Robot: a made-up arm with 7 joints. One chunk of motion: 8 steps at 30 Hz.
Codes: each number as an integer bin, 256 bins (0 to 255) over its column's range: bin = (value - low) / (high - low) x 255, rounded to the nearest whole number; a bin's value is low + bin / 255 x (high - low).
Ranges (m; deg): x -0.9..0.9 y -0.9..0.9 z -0.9..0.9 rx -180..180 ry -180..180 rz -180..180
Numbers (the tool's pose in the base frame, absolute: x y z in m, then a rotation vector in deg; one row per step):
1: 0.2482 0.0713 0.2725 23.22 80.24 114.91
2: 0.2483 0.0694 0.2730 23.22 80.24 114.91
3: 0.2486 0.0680 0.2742 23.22 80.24 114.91
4: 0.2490 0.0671 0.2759 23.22 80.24 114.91
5: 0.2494 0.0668 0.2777 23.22 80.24 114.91
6: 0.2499 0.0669 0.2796 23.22 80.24 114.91
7: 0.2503 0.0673 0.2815 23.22 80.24 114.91
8: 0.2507 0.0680 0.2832 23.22 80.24 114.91
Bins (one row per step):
1: 163 138 166 144 184 209
2: 163 137 166 144 184 209
3: 163 137 166 144 184 209
4: 163 137 167 144 184 209
5: 163 137 167 144 184 209
6: 163 137 167 144 184 209
7: 163 137 167 144 184 209
8: 163 137 168 144 184 209

